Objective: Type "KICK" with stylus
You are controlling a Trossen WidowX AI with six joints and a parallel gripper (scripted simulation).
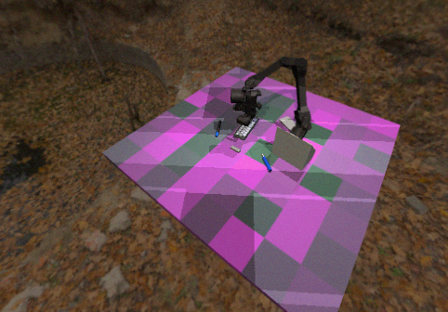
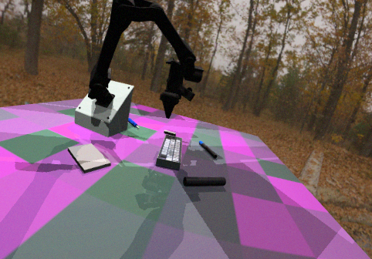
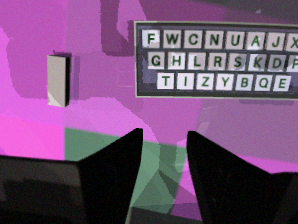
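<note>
Right now my gripper tip is 180 mm past the blue stylus, 100 mm above it and 70 mm to the right of it. Round my gripper tip: grey block 120 mm to the left, 100 mm below, 10 mm behind; flat tile 280 mm to the right, 120 mm behind, 100 mm below; blue pen 160 mm ahead, 100 mm below, 80 mm to the left.
</note>
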